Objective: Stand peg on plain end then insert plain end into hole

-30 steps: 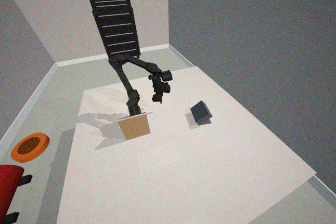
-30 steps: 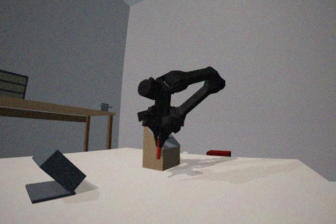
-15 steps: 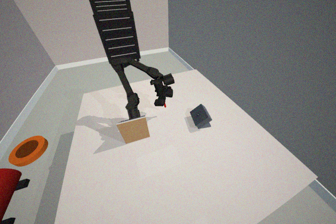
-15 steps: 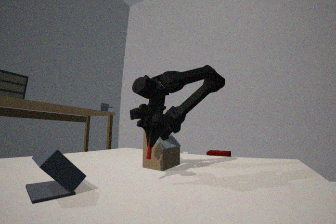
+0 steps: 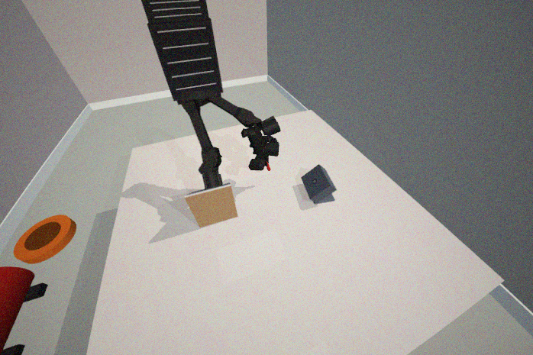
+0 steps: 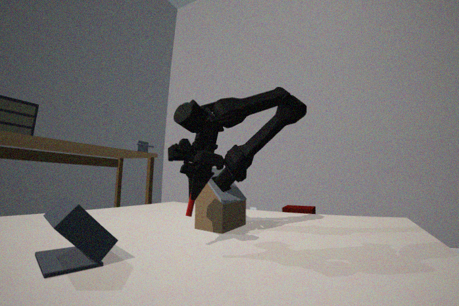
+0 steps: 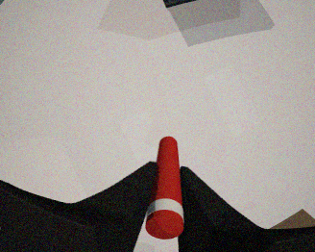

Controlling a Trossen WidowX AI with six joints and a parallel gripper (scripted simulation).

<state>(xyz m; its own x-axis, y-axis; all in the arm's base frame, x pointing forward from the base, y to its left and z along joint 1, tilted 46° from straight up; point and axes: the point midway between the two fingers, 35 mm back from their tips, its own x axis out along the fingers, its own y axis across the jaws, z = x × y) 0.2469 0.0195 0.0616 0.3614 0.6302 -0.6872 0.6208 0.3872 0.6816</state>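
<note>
The dark sloped panel is 180 mm ahead of my gripper tip, 160 mm to the right of it and 60 mm below it. Also, from my gripper tip: red peg 20 mm above.
</note>
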